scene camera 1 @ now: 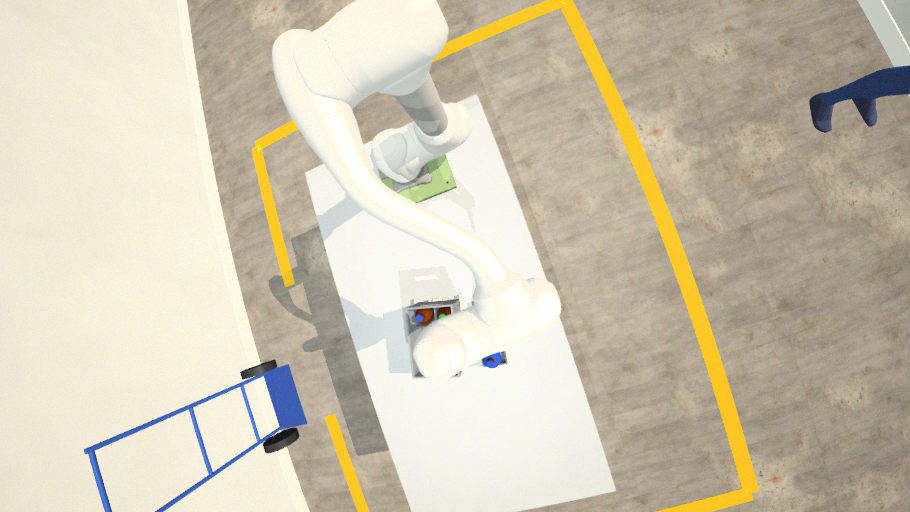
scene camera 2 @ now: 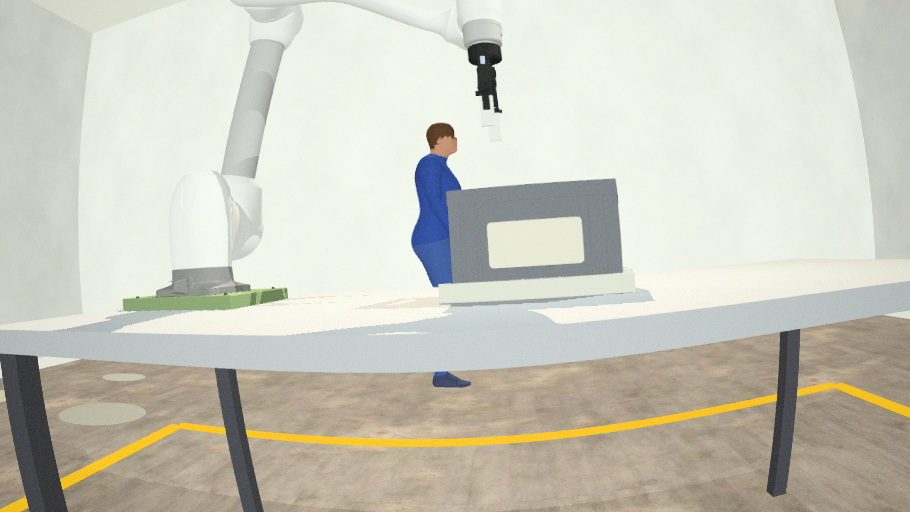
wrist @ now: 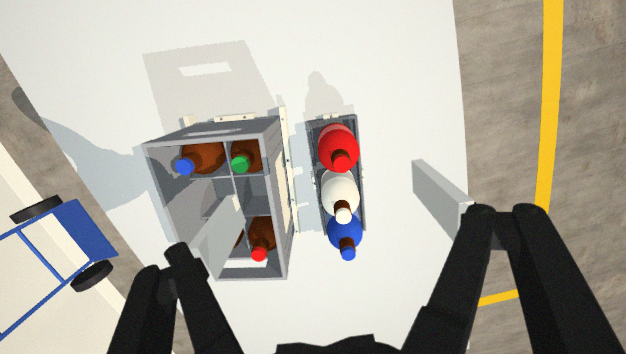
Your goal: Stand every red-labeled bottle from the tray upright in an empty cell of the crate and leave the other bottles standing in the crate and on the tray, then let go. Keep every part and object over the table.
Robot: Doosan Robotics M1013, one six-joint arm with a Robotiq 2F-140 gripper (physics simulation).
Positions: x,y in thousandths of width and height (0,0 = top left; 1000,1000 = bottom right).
white bottle: wrist 542,549
red bottle: wrist 541,428
